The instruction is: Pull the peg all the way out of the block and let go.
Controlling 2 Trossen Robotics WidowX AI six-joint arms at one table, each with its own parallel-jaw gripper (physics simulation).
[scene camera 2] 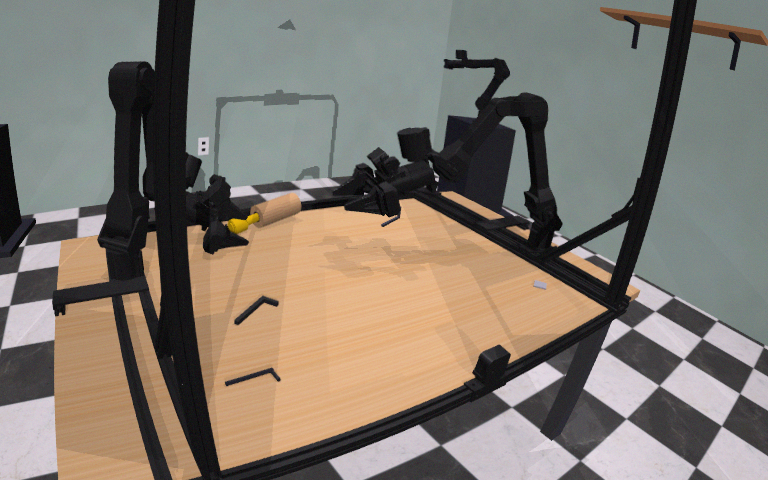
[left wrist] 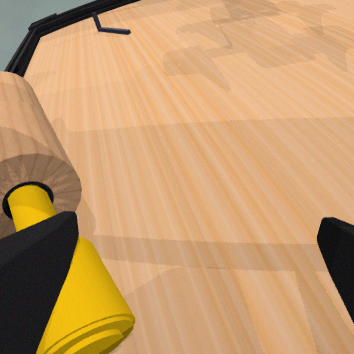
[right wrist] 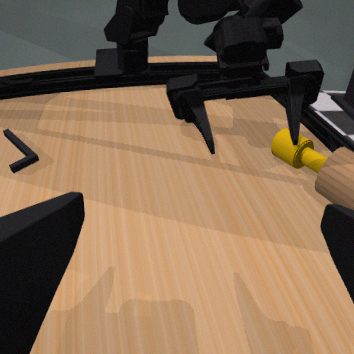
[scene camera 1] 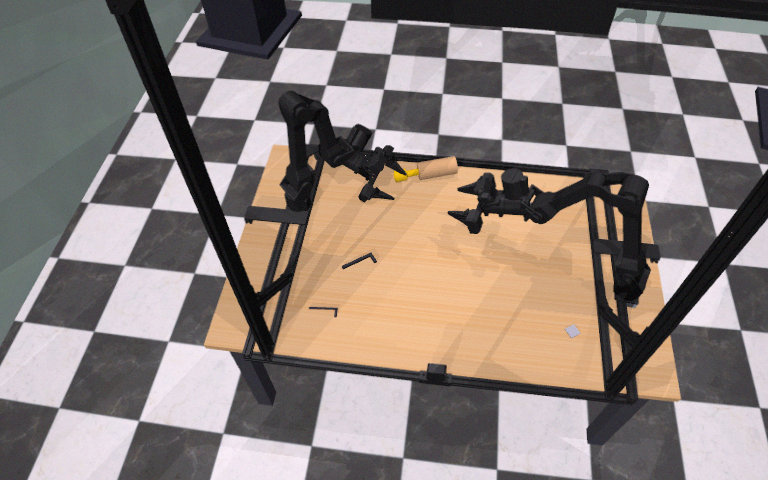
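Seen in the pictures: left gripper, between the fingertips: [scene camera 2: 247,230] [left wrist: 202,227] [right wrist: 253,147] [scene camera 1: 400,186]; right gripper, between the fingertips: [scene camera 2: 338,200] [right wrist: 207,211] [scene camera 1: 452,200]; left arm's base, origin of its link: [scene camera 2: 126,275] [right wrist: 132,69] [scene camera 1: 298,205]; right arm's base, origin of its link: [scene camera 2: 539,245] [scene camera 1: 626,292].
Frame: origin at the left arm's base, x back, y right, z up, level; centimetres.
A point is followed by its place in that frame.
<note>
A yellow peg [scene camera 1: 400,176] @(x -26.5, y -19.5, z 1.2 cm) [scene camera 2: 237,225] @(x -25.8, y -19.0, z 0.9 cm) [left wrist: 92,285] @(x -26.2, y -19.4, z 1.3 cm) [right wrist: 287,147] @(x -27.4, y -19.7, z 0.9 cm) has a thick head and a thinner shaft that enters the dark-rimmed hole of a round wooden block [scene camera 1: 437,168] @(x -37.1, y -24.3, z 3.3 cm) [scene camera 2: 277,208] @(x -36.4, y -23.5, z 2.7 cm) [left wrist: 30,115] @(x -35.8, y -23.4, z 3.0 cm) [right wrist: 340,177] @(x -34.3, y -22.3, z 2.3 cm). Both lie near the back of the table. My left gripper [scene camera 1: 399,186] @(x -27.7, y -15.5, z 1.0 cm) [scene camera 2: 245,230] @(x -27.7, y -15.5, z 1.0 cm) [left wrist: 202,227] @(x -27.7, y -15.5, z 1.0 cm) [right wrist: 253,147] @(x -27.7, y -15.5, z 1.0 cm) is open and empty. One finger overlaps the peg in the left wrist view and hides part of it; the other stands well to the side. My right gripper [scene camera 1: 453,200] @(x -45.6, y -7.0, z 10.1 cm) [scene camera 2: 340,199] @(x -45.6, y -7.0, z 10.1 cm) [right wrist: 207,211] @(x -45.6, y -7.0, z 10.1 cm) is open and empty, in front of the block and to its right.
Two black L-shaped keys [scene camera 1: 357,260] @(x -23.6, y 13.0, z -1.1 cm) [scene camera 1: 323,308] @(x -19.9, y 30.3, z -1.4 cm) lie on the table [scene camera 1: 430,316] @(x -48.0, y 23.8, z -1.9 cm); another small key [scene camera 2: 390,219] @(x -66.1, y -21.9, z -1.1 cm) [left wrist: 114,31] @(x -65.3, y -21.7, z -1.7 cm) lies near the back. A pale square [scene camera 1: 572,331] @(x -85.1, y 17.4, z -1.6 cm) [scene camera 2: 539,284] @(x -84.8, y 17.2, z -1.6 cm) is at the front right. A black frame rail runs behind the block.
</note>
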